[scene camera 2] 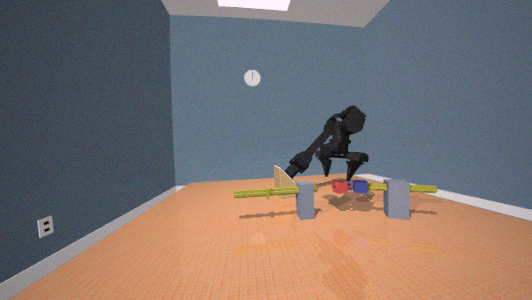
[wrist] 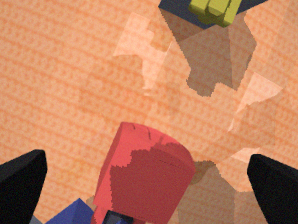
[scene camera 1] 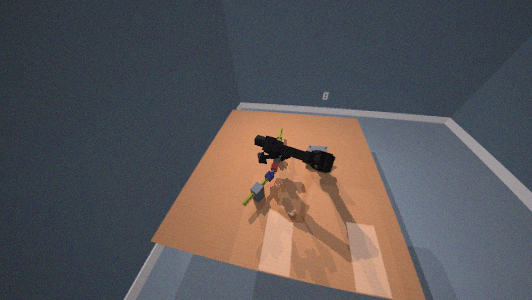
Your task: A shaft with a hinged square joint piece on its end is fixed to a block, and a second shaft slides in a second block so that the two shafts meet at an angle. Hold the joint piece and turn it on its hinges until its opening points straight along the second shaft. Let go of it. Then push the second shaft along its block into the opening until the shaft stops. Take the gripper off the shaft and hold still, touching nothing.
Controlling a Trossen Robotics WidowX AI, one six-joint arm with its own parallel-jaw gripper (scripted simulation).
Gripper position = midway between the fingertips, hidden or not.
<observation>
The gripper [scene camera 2: 336, 178] is open, holding nothing.
The gripper is seen too in the wrist view [wrist: 151, 163].
</observation>
